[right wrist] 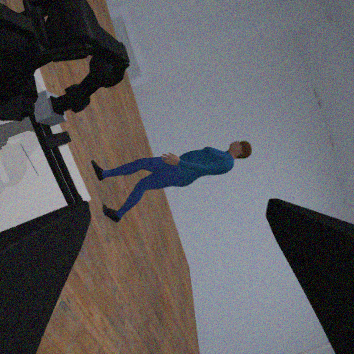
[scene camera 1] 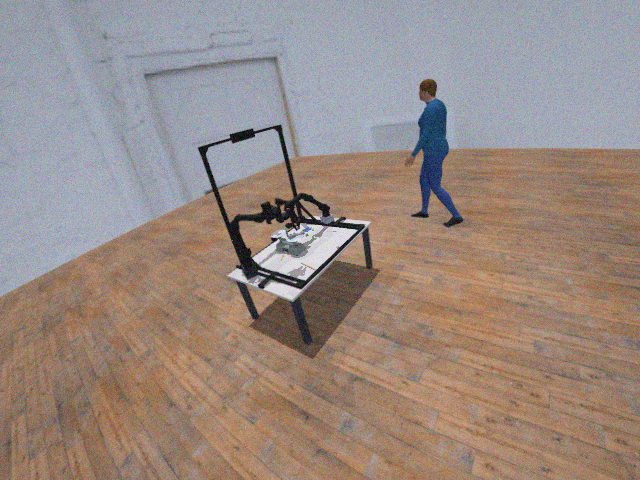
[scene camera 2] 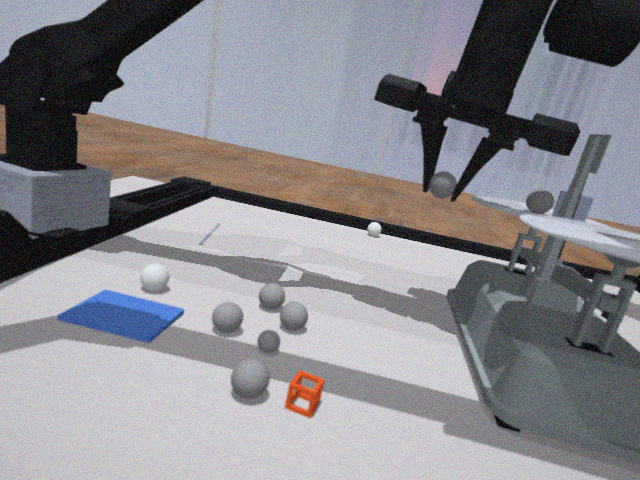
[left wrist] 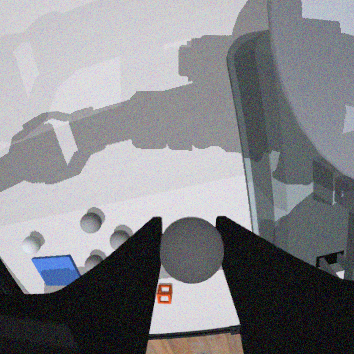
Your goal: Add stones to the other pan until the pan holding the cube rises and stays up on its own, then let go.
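Where they show: left gripper, fingertip midpoint: [scene camera 1: 298, 229] [scene camera 2: 438, 196] [left wrist: 188, 224]; right gripper, fingertip midpoint: [right wrist: 179, 208] [scene camera 1: 286, 206]; left arm's base at its link origin: [right wrist: 56, 105] [scene camera 1: 326, 215] [scene camera 2: 41, 163]; right arm's base at its link origin: [scene camera 1: 248, 266].
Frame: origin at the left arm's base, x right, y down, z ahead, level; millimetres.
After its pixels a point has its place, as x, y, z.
My left gripper [scene camera 2: 439, 195] @[-107, -59, 432] [left wrist: 188, 224] @[-107, -59, 432] is shut on a grey stone [scene camera 2: 443, 184] @[-90, -74, 434] [left wrist: 192, 250] @[-111, -83, 433], held in the air beside the pans. The balance has a grey base [scene camera 2: 558, 382] @[22, 40, 560] [left wrist: 250, 85] @[-182, 45, 483], a nearer pale pan [scene camera 2: 578, 229] @[-25, -68, 548] and a farther one [scene camera 2: 493, 202] @[-196, -56, 488]; a pan [left wrist: 320, 75] @[-175, -56, 486] also shows in the left wrist view. Another grey stone [scene camera 2: 539, 201] @[-171, -71, 531] appears to rest on a pan; which one is unclear. An orange open-frame cube [scene camera 2: 290, 397] @[114, 78, 386] lies on the table by a large grey stone [scene camera 2: 250, 378] @[128, 66, 359]. I cannot make out a cube on a pan. My right gripper [right wrist: 179, 208] @[-350, -400, 618] is open and empty.
More grey stones [scene camera 2: 227, 316] [left wrist: 91, 222], a white ball [scene camera 2: 154, 277] @[36, 69, 196] [left wrist: 31, 244] @[19, 66, 197] and a blue pad [scene camera 2: 121, 315] @[93, 83, 213] [left wrist: 56, 270] @[82, 83, 212] lie left of the balance. A small white ball [scene camera 2: 374, 228] @[-446, 70, 304] lies near the far rail. A person [scene camera 1: 433, 139] [right wrist: 195, 165] stands beyond the table.
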